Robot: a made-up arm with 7 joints.
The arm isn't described. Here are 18 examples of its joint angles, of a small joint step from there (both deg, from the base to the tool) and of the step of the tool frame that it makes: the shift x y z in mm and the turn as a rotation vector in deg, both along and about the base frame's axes.
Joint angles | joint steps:
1: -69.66 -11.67 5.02 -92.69 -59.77 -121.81 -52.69 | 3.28 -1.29 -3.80 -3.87 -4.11 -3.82 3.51
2: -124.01 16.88 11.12 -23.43 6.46 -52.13 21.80 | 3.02 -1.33 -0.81 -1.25 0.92 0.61 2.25
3: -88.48 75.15 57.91 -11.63 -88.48 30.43 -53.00 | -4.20 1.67 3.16 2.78 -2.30 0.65 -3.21
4: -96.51 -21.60 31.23 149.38 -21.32 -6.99 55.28 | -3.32 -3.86 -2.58 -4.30 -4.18 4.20 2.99
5: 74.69 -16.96 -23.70 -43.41 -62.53 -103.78 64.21 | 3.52 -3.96 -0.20 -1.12 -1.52 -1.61 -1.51
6: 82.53 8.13 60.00 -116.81 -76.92 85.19 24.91 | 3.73 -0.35 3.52 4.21 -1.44 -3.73 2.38
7: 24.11 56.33 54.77 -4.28 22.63 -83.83 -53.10 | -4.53 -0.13 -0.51 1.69 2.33 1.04 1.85
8: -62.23 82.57 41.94 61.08 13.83 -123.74 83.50 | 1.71 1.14 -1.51 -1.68 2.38 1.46 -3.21
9: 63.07 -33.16 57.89 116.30 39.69 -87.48 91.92 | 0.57 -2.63 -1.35 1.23 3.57 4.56 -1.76
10: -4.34 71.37 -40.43 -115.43 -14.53 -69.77 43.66 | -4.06 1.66 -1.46 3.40 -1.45 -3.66 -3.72
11: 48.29 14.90 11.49 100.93 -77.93 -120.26 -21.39 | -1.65 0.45 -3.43 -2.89 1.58 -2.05 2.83
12: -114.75 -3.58 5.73 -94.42 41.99 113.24 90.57 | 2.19 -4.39 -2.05 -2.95 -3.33 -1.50 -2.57
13: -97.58 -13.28 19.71 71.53 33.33 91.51 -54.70 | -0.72 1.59 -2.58 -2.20 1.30 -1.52 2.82
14: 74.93 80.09 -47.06 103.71 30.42 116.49 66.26 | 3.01 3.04 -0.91 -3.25 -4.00 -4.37 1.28
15: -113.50 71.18 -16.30 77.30 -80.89 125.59 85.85 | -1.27 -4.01 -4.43 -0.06 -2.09 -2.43 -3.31
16: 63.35 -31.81 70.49 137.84 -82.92 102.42 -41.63 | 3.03 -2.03 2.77 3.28 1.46 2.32 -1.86
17: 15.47 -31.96 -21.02 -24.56 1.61 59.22 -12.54 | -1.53 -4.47 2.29 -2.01 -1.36 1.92 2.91
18: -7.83 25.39 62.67 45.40 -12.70 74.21 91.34 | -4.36 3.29 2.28 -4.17 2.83 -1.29 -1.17
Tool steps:
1: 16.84 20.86 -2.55 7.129 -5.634 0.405
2: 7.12 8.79 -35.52 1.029 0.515 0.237
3: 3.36 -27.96 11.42 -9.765 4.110 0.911
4: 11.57 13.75 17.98 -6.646 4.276 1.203
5: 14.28 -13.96 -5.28 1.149 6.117 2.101
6: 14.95 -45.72 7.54 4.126 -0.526 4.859
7: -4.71 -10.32 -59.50 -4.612 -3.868 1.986
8: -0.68 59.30 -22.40 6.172 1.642 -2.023
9: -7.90 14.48 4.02 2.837 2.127 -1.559
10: -8.19 1.58 -19.58 0.811 1.784 0.175
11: 5.35 47.02 -3.17 2.193 0.105 -3.326
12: -45.40 -5.54 -3.93 0.081 -5.742 5.089
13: 23.92 1.62 6.79 1.160 -0.143 3.603
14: 12.21 -68.89 -27.23 4.792 -1.074 5.097
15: 48.59 2.19 19.83 3.916 -5.241 1.633
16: -5.19 -46.31 34.76 4.178 5.507 4.572
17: -30.17 -36.20 13.80 -2.884 7.559 1.345
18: 21.45 -53.45 0.90 -3.087 -5.352 -2.880
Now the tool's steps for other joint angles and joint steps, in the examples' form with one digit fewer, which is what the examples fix.
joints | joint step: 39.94 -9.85 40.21 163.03 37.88 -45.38 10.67 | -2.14 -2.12 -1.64 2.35 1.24 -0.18 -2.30
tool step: -5.9 -15.7 -4.2 -3.93 1.32 1.21
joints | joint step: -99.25 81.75 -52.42 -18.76 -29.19 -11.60 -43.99 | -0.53 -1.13 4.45 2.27 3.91 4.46 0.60
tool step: 22.9 -47.2 -17.8 -6.10 -4.07 5.19
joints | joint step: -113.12 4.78 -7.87 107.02 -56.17 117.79 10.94 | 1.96 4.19 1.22 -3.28 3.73 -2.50 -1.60
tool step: 14.5 54.2 -63.2 11.29 -1.89 2.10
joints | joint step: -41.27 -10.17 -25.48 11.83 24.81 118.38 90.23 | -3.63 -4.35 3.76 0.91 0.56 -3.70 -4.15
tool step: -18.2 -77.9 -18.6 -3.24 -2.23 -4.40
